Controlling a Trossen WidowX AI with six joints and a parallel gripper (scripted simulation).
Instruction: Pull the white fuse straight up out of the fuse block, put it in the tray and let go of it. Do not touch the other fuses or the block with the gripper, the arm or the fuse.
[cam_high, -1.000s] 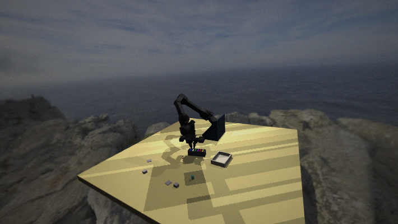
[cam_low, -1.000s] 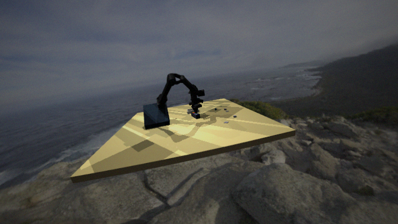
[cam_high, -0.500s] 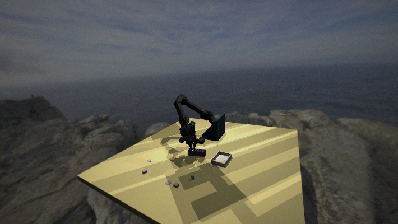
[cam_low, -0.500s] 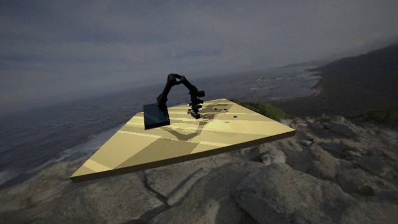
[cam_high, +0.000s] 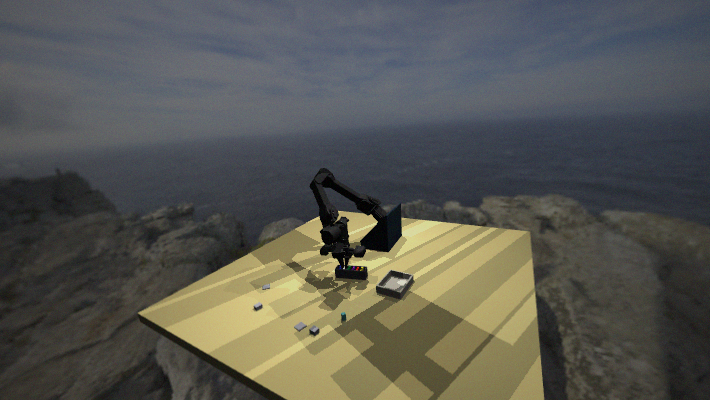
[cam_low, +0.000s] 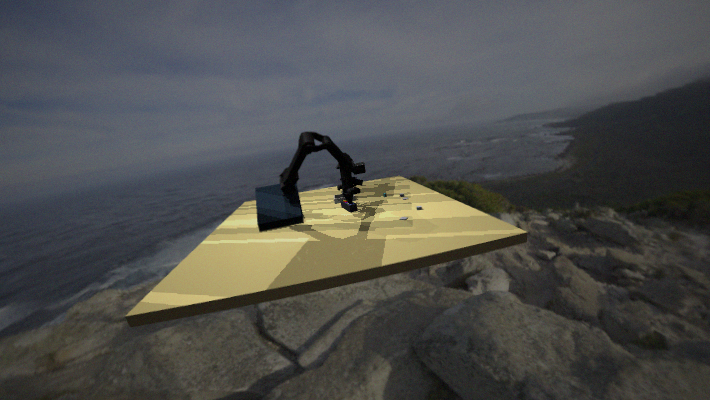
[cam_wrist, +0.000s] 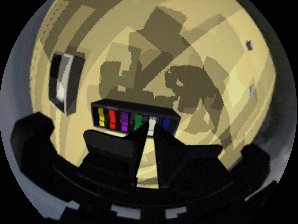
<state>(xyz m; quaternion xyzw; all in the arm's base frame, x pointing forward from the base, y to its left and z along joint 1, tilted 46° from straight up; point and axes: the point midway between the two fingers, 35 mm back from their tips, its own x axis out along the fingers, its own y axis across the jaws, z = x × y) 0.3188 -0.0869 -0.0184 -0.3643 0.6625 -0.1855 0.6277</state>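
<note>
The tray is 10 mm behind my gripper tip, 230 mm to the left of it and 30 mm below it. The rest, counted from my gripper tip: white fuse 10 mm below; then teal cylinder 240 mm ahead, 140 mm to the left, 20 mm below.
</note>
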